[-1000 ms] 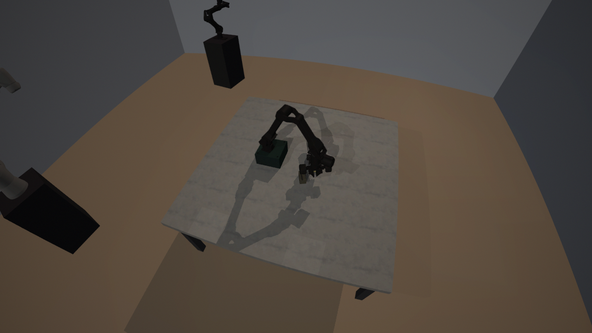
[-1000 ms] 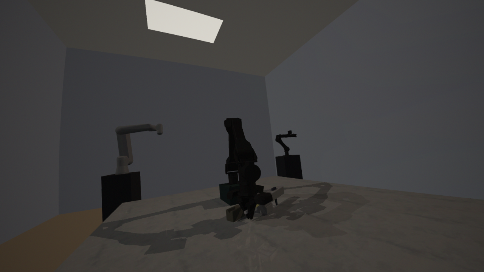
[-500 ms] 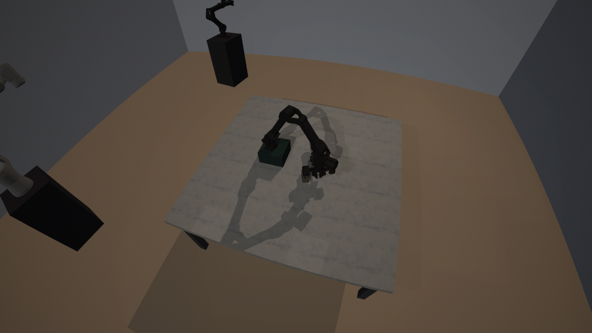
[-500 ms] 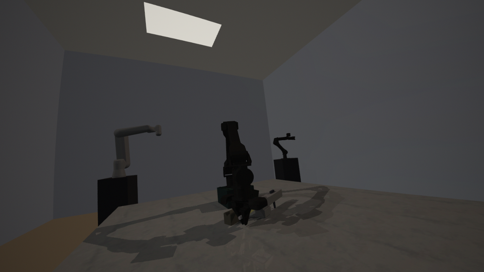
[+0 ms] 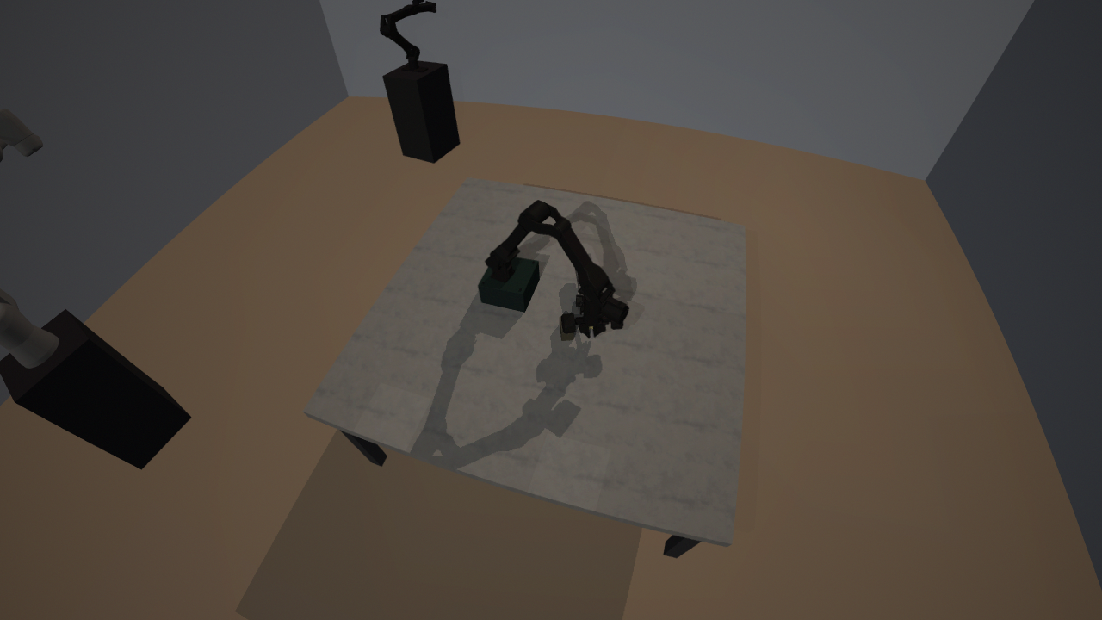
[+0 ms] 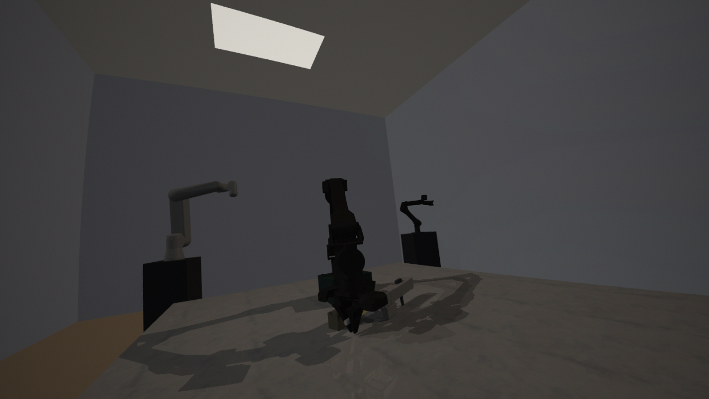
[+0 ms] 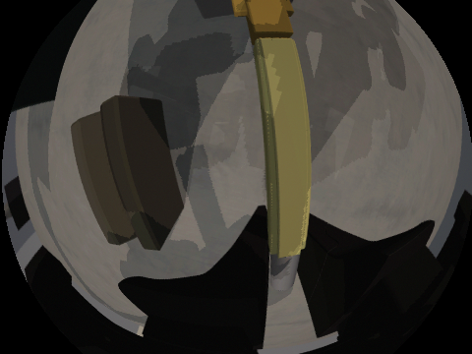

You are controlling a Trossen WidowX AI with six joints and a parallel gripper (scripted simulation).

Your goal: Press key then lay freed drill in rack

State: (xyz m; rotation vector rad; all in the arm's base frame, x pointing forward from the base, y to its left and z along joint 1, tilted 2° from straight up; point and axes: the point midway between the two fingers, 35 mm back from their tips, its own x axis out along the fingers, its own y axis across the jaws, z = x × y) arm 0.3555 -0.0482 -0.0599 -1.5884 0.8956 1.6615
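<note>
Right now my gripper tip is 20 mm past the drill, 30 mm to the right of it and 40 mm below it. The rest, counted from my gripper tip: rack: 80 mm behind, 10 mm to the right, 10 mm above.
</note>
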